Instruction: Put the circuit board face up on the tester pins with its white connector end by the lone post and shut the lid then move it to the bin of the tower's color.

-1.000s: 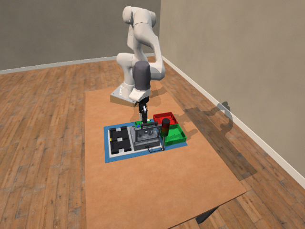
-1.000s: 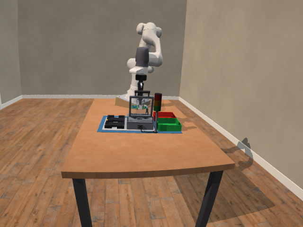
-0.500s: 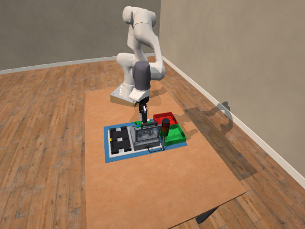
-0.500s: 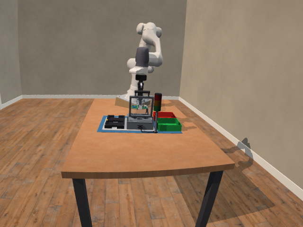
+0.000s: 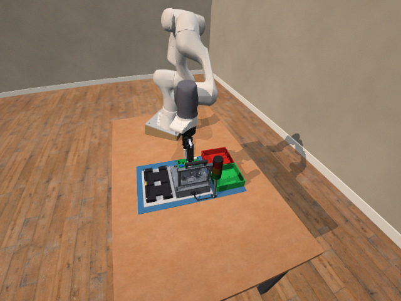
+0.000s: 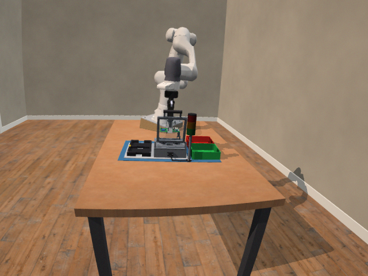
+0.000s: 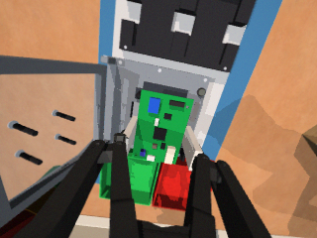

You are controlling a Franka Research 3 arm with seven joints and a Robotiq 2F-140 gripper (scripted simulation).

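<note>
The green circuit board is 20 mm below my hand. The rest, counted from my hand: tester lid: 130 mm ahead, 30 mm above; green bin: 200 mm to the left, 140 mm below, 50 mm ahead; dark plate: 80 mm below, 10 mm to the left, 10 mm ahead.
</note>
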